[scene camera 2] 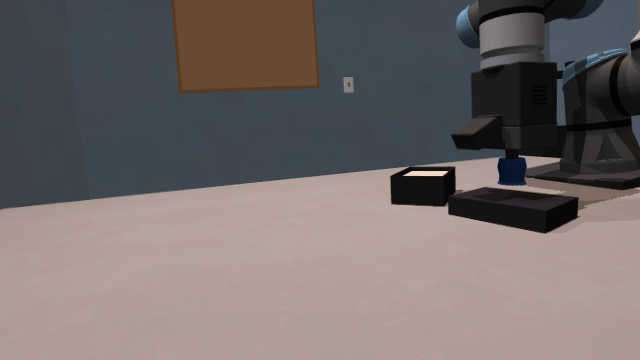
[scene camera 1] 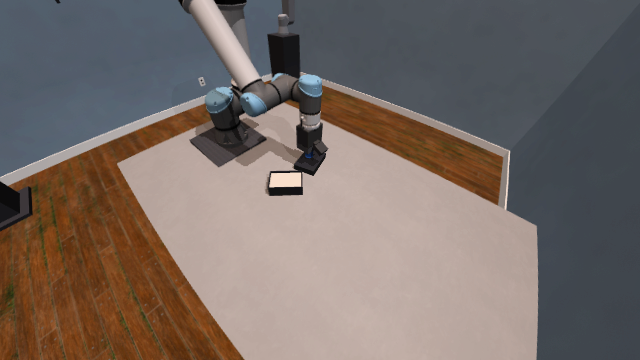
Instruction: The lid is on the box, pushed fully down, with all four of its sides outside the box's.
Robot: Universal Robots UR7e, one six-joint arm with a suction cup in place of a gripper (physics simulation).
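Where they show: hand, tool point: (scene camera 2: 511,183) (scene camera 1: 309,155); arm's base, link origin: (scene camera 2: 600,168) (scene camera 1: 232,137).
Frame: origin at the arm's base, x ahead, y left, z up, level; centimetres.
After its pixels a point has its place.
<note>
The black open-topped box (scene camera 1: 285,191) {x 44.8, y -6.2, z 0.6 cm} (scene camera 2: 417,193) {x 46.3, y 1.3, z 0.2 cm} stands upright on the light mat, with a cream surface showing inside its rim. The flat black lid (scene camera 1: 306,166) {x 41.7, y 8.7, z 0.9 cm} (scene camera 2: 500,209) {x 43.7, y 15.9, z 0.2 cm} lies on the mat beside the box, apart from it and turned at an angle to it. My gripper (scene camera 1: 309,156) (scene camera 2: 511,183), a blue suction cup, points straight down over the lid. In the scene camera 2 view a small gap shows between the cup and the lid's top, and the cup holds nothing. In the scene camera 1 view the gripper's black body partly hides the cup.
The robot's dark base plate (scene camera 1: 218,156) {x 6.3, y -11.8, z -1.0 cm} lies on the mat behind and left of the box in the scene camera 1 view. A tall black pedestal (scene camera 1: 284,55) stands farther back near the wall. The light mat (scene camera 1: 350,250) {x 75.3, y -8.0, z -1.8 cm} borders a wooden floor (scene camera 1: 100,280).
</note>
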